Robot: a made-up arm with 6 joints.
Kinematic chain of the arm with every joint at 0, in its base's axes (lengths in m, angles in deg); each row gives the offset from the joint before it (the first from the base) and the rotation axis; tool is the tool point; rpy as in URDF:
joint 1: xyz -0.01 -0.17 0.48 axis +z
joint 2: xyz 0 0.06 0.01 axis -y
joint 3: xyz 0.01 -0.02 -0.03 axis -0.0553 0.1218 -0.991
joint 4: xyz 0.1 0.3 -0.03 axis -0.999 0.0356 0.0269
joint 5: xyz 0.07 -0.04 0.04 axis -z
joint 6: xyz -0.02 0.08 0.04 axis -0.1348 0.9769 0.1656
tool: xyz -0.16 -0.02 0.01 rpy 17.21 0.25 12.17
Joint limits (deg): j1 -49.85..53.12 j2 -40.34..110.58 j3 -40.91..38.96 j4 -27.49..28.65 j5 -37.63..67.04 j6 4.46..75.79
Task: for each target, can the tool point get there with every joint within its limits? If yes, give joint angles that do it. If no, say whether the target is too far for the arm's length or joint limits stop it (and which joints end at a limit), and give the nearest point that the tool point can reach.
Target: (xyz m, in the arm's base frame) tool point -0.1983 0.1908 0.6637
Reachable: yes | joints 18.05 19.83 -26.70 -3.98 49.46 66.21
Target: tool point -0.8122 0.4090 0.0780
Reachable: no: too far | nearest point -0.4211 0.1275 0.2926 | short by 0.528 m
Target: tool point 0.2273 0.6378 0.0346
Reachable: no: too far | nearest point 0.1276 0.2985 0.2398 | short by 0.409 m
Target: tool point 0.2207 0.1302 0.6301
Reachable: yes | joints -37.22 10.21 -9.69 -15.55 34.17 34.26
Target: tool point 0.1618 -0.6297 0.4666
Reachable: no: joint limits stop it (at a limit: joint 1, joint 3, joint 4, joint 5, joint 6) | nearest point 0.2721 -0.3755 0.4728 | short by 0.277 m
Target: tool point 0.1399 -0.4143 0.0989
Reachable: no: joint limits stop it (at a limit: joint 1, joint 2, joint 3, joint 4, joint 5, joint 6) | nearest point 0.2632 -0.3649 0.3928 | short by 0.322 m
